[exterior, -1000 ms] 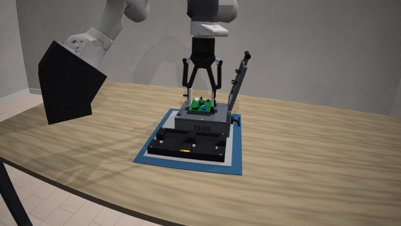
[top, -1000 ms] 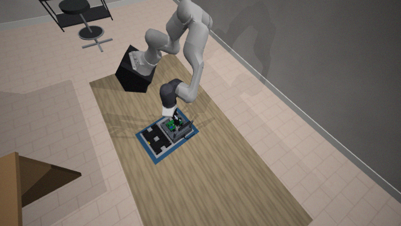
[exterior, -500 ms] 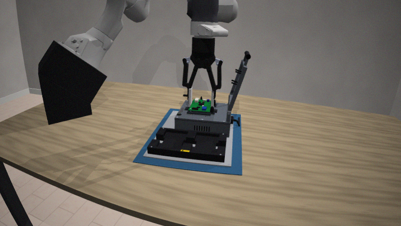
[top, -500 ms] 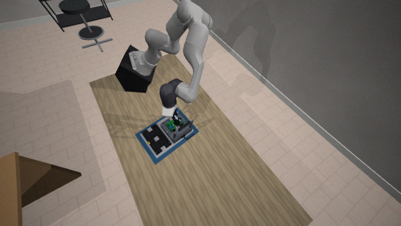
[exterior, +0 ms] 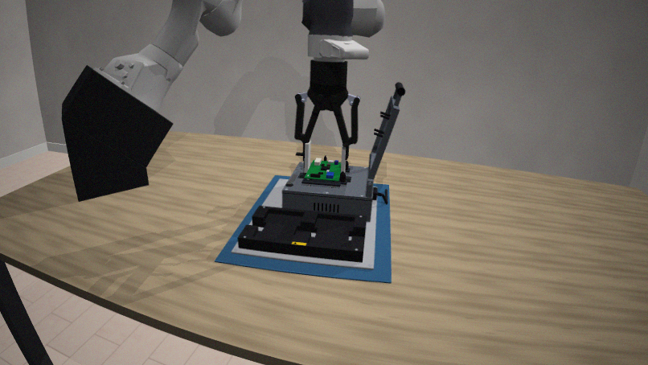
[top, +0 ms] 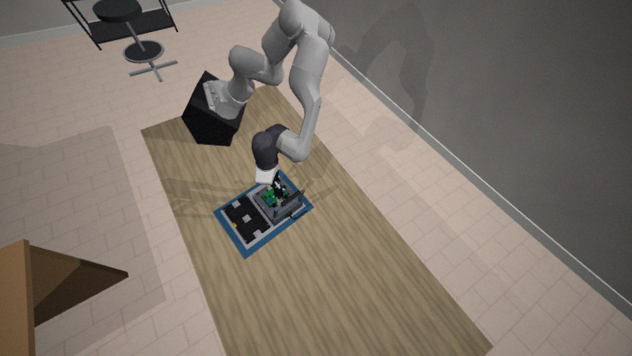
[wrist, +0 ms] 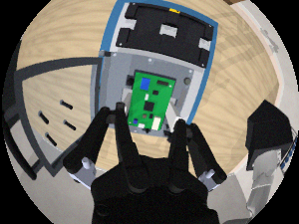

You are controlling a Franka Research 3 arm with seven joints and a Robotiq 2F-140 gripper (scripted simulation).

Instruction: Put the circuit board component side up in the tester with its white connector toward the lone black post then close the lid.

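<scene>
The green circuit board lies 2 cm below my hand. Also, from my hand: tester lid (12 cm ahead, 8 cm above, 2 cm to the left).
</scene>
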